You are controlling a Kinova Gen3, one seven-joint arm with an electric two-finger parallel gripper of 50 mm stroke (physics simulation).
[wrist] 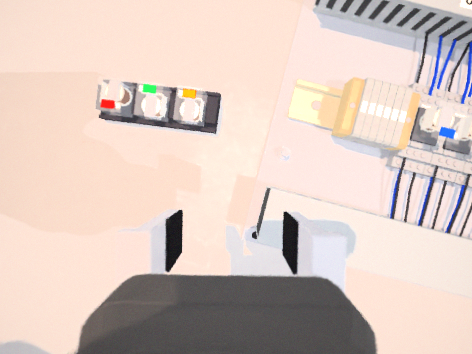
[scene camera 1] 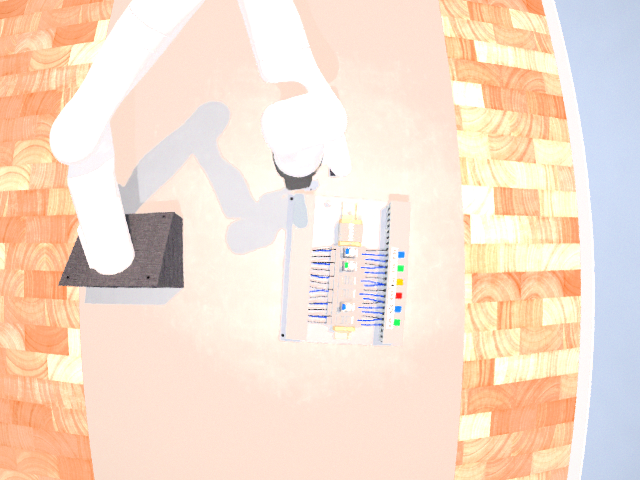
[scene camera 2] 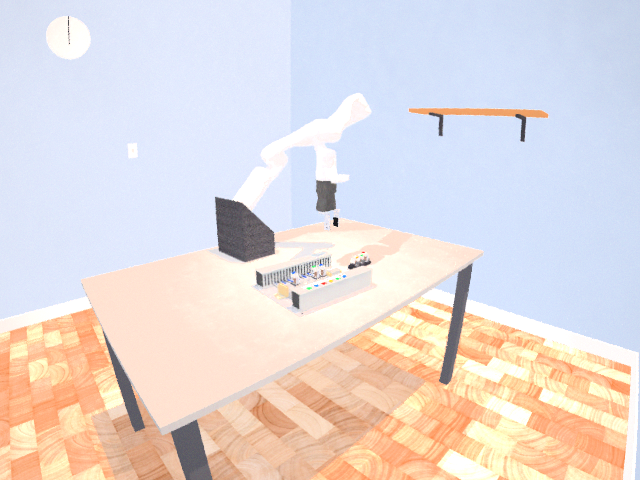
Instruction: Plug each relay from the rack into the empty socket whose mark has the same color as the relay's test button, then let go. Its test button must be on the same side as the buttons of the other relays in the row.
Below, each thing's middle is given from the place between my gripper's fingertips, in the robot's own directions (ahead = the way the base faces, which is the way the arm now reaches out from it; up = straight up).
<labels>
Now: the red-button relay (wrist: 114,97) 13 cm below my hand, 12 cm to the left of it and 7 cm ahead of it. Also, from my hand: black rack (wrist: 213,100): 14 cm below, 9 cm to the left, 7 cm ahead.
</labels>
